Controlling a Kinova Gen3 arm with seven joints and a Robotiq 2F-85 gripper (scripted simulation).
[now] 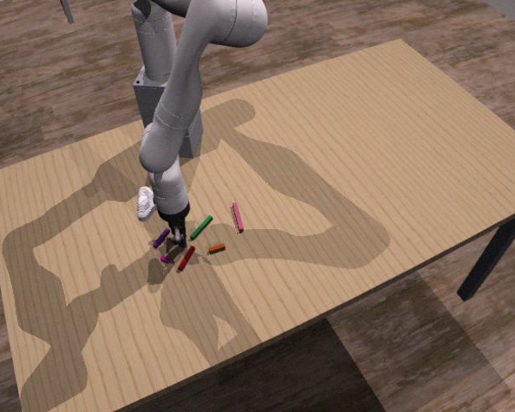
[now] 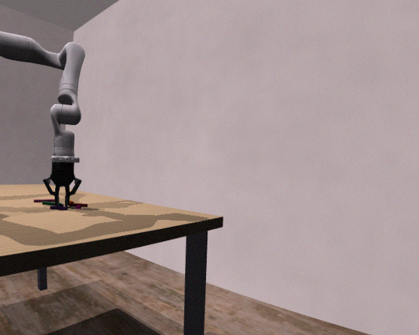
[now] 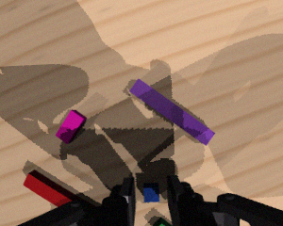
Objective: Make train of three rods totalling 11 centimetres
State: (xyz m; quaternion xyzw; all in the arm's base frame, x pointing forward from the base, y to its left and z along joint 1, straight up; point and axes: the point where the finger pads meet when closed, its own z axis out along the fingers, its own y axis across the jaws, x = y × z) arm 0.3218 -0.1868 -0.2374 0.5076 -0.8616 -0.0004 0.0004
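My gripper is now 10 mm above the blue rod. Also, from my hand: purple rod (40 mm behind, 40 mm to the right, 10 mm below); then red rod (50 mm ahead, 20 mm to the right, 10 mm below); then green rod (60 mm to the left, 10 mm below).
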